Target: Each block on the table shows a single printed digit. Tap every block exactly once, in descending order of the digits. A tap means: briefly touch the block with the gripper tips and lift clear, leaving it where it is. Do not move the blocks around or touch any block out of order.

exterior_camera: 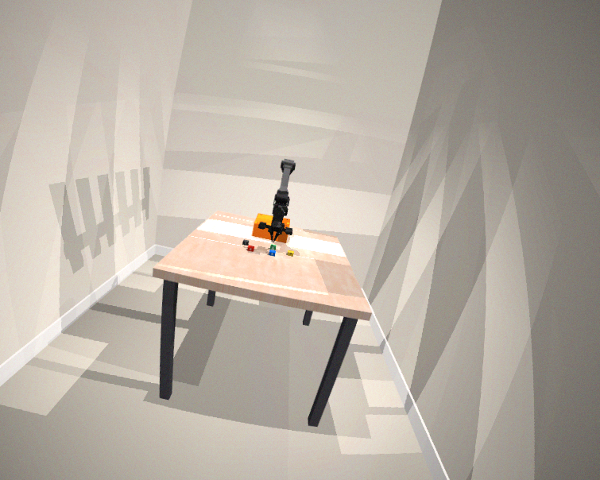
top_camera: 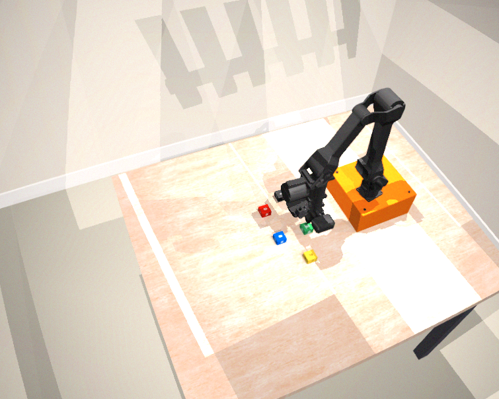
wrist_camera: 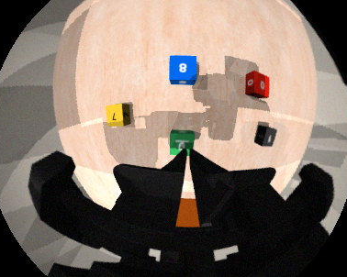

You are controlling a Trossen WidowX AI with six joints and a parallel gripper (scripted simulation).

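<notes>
The green block lies 10 mm ahead of my gripper tip, 10 mm to the left of it and 20 mm below it. From my gripper tip the other things lie so: blue block (100 mm ahead, 10 mm to the right, 20 mm below); yellow block (60 mm ahead, 100 mm to the left, 20 mm below); red block (80 mm ahead, 120 mm to the right, 20 mm below).
</notes>
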